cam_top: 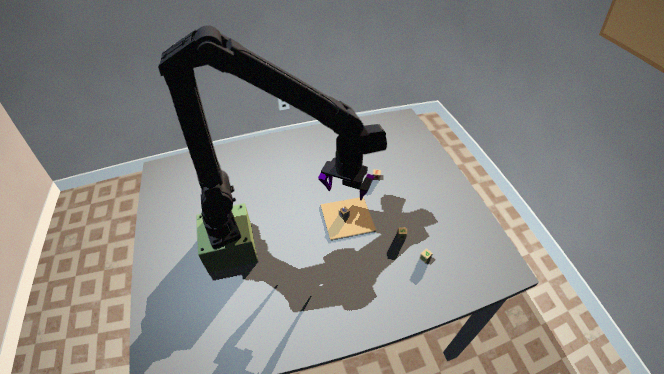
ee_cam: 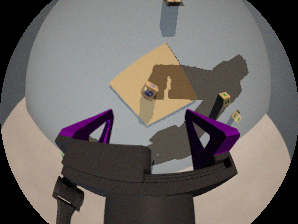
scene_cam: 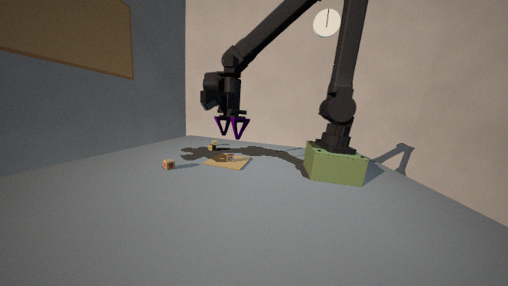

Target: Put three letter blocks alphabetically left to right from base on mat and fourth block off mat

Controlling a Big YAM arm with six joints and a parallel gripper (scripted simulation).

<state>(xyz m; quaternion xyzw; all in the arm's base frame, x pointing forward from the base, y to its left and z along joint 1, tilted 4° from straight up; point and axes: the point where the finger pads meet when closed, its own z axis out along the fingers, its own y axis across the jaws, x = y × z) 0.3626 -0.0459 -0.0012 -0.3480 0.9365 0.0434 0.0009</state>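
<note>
Now: hand 1 cm to the left of the tan mat and 10 cm above it. The rest, counted from my hand: block: 13 cm ahead, 25 cm to the right, 9 cm below.
</note>
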